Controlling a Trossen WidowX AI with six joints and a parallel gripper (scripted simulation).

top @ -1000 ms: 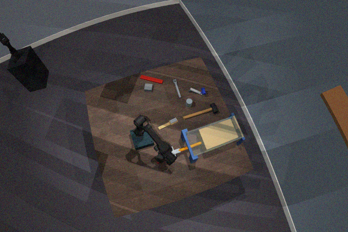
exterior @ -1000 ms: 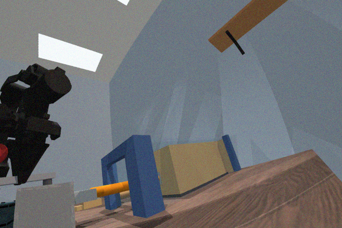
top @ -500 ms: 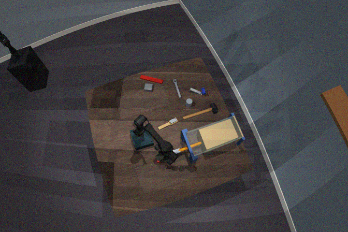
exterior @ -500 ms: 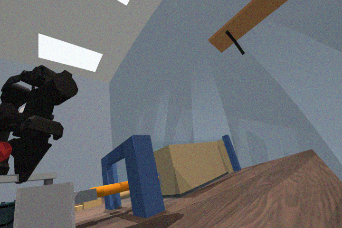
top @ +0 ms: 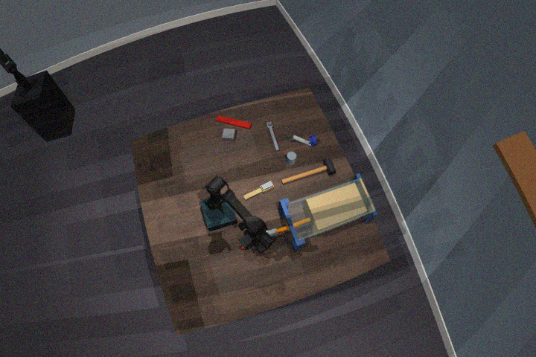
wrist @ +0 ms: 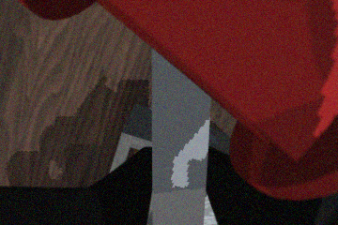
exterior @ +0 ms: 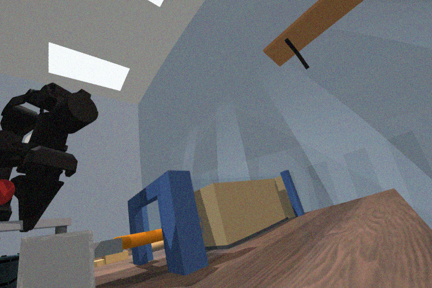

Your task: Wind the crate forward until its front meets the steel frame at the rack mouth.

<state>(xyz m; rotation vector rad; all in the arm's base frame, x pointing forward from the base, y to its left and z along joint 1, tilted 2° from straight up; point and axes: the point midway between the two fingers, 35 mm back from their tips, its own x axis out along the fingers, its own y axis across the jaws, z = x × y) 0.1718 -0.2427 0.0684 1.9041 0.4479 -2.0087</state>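
Right now my gripper tip is 7 cm above the grey winch, 3 cm short of it and 1 cm to the right of it. Round my gripper tip: red-knobbed winch handle: 2 cm above, 1 cm to the right, 1 cm behind; then blue steel frame: 20 cm ahead, 4 cm to the left, 1 cm above; then red knob: 5 cm behind, 5 cm above, 2 cm to the right.
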